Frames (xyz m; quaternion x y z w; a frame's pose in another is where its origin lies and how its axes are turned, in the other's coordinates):
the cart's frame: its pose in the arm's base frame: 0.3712 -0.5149 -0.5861 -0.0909 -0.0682 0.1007 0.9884
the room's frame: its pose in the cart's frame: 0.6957 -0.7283 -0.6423 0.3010 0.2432 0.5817 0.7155
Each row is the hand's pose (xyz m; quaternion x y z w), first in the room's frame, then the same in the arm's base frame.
Working: the room's frame: its pose in the arm's base frame: 1.2806 -1.1759 -0.9899 0.1683 0.2748 0.6454 0.6926

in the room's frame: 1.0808 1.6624 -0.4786 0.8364 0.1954 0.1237 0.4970
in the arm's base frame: -0.3207 0.0154 -0.5685 0.5708 0.7909 0.2095 0.0699
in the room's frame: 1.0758 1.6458 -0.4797 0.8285 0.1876 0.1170 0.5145
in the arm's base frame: -0.3081 0.0085 -0.5783 0.5714 0.7863 0.2170 0.0898
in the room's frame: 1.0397 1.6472 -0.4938 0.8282 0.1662 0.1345 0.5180
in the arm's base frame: -0.3182 -0.0287 -0.5828 0.5905 0.7693 0.2279 0.0869
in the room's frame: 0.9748 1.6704 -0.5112 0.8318 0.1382 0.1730 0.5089
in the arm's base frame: -0.3483 -0.0923 -0.5723 0.6201 0.7433 0.2430 0.0628
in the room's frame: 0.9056 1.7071 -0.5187 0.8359 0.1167 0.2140 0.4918
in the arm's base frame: -0.3833 -0.1574 -0.5454 0.6452 0.7194 0.2556 0.0297
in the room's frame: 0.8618 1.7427 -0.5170 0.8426 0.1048 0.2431 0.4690
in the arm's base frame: -0.4115 -0.1965 -0.5160 -0.6616 -0.7043 -0.2572 0.0027
